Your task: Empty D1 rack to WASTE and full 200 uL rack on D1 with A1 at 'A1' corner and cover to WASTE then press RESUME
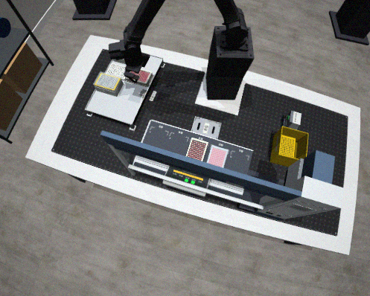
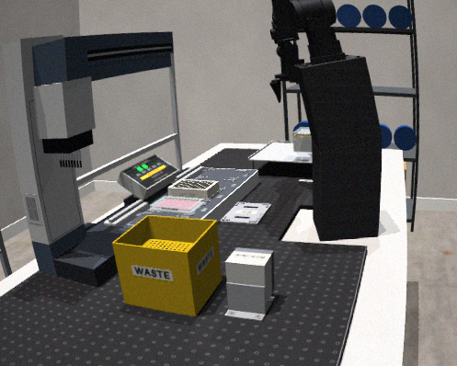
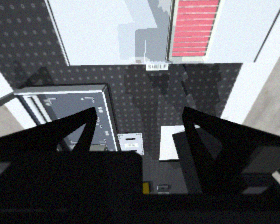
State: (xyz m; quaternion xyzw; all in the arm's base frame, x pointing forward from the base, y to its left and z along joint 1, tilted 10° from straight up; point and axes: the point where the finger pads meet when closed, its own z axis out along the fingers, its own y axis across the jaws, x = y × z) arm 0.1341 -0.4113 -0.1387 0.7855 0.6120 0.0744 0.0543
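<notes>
My gripper is now 4 cm past the clear rack cover, 20 cm to the left of it and 15 cm above it. Round my hand: blue gantry 48 cm ahead, 30 cm to the left, 23 cm above; shelf plate 8 cm behind, 13 cm to the right, 22 cm below; white well plate 15 cm behind, 18 cm to the right, 21 cm below.
</notes>
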